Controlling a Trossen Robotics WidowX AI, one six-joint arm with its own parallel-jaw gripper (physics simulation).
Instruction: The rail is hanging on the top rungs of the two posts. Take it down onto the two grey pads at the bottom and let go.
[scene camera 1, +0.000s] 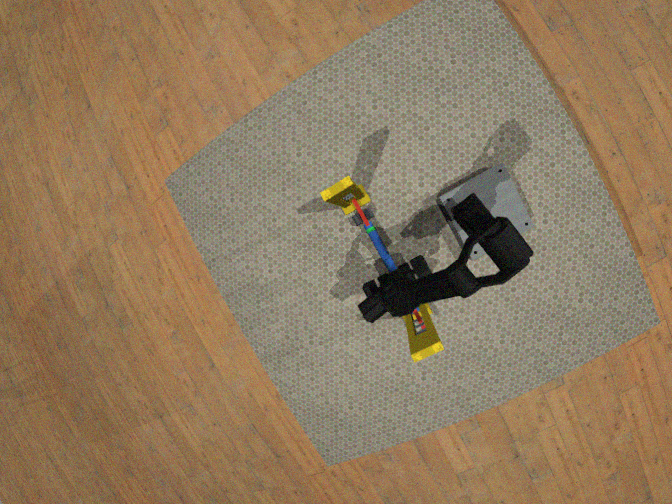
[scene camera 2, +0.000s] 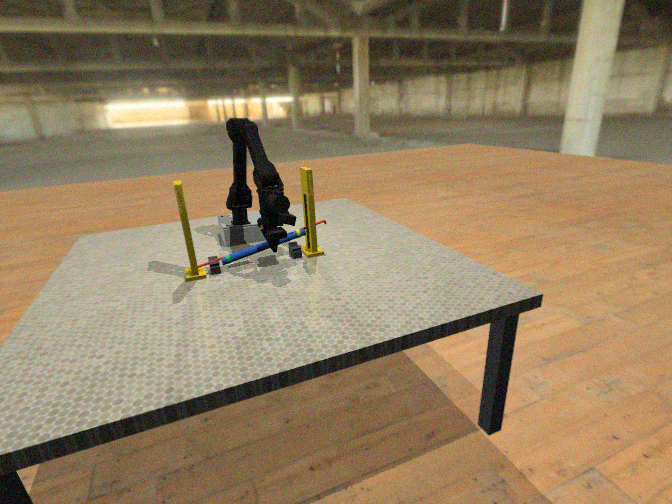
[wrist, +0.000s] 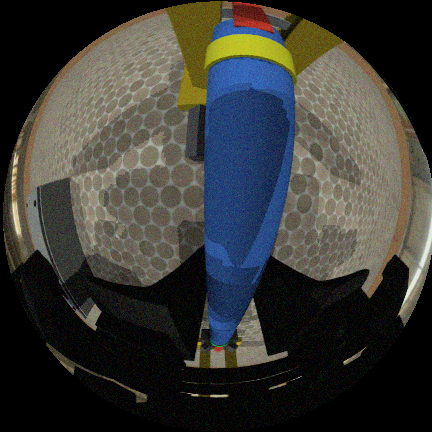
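Observation:
The blue rail (scene camera 1: 381, 248) (scene camera 2: 246, 252) (wrist: 247, 175) has thin red ends, a green band and a yellow band. It slopes: its green-banded end is low, by the foot of one yellow post (scene camera 1: 345, 187) (scene camera 2: 185, 227). Its yellow-banded end is higher, at the other yellow post (scene camera 1: 426, 349) (scene camera 2: 307, 189). One dark grey pad (scene camera 1: 358, 218) (scene camera 2: 214, 265) is under the low end; contact is unclear. The other pad (scene camera 2: 294, 250) (wrist: 195, 132) has a gap between it and the rail. My gripper (scene camera 2: 274, 247) (wrist: 227, 249) is shut on the rail between the bands.
The arm's grey base plate (scene camera 1: 510, 195) (scene camera 2: 232, 234) stands behind the posts in the scene camera 2 view. Both posts rise well above the rail on yellow feet. The tiled table top (scene camera 1: 434, 81) (scene camera 2: 325, 320) carries the posts, pads and arm.

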